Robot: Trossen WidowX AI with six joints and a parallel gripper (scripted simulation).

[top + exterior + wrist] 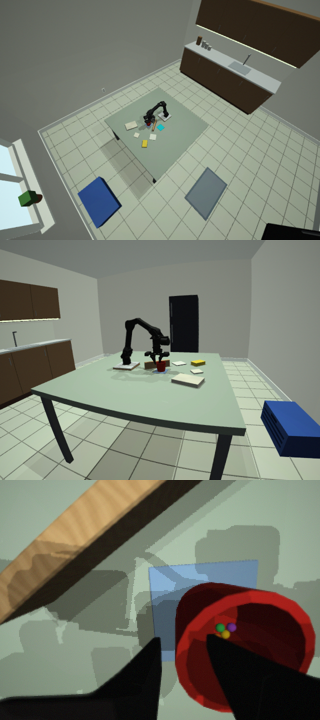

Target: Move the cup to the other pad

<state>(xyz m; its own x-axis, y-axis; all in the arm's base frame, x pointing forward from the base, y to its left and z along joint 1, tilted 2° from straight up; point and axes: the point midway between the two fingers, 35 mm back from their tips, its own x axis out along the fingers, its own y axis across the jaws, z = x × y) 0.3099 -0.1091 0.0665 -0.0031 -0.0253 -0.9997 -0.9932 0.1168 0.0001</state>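
My gripper tip is now 30 mm short of the red cup, 10 mm to the left of it and 10 mm above it. Also, from my gripper tip: cyan pad 70 mm behind, 180 mm to the left, 60 mm below; then blue pad 30 mm ahead, 10 mm to the right, 60 mm below; then wooden bar 20 mm behind, 90 mm to the left, 30 mm below.
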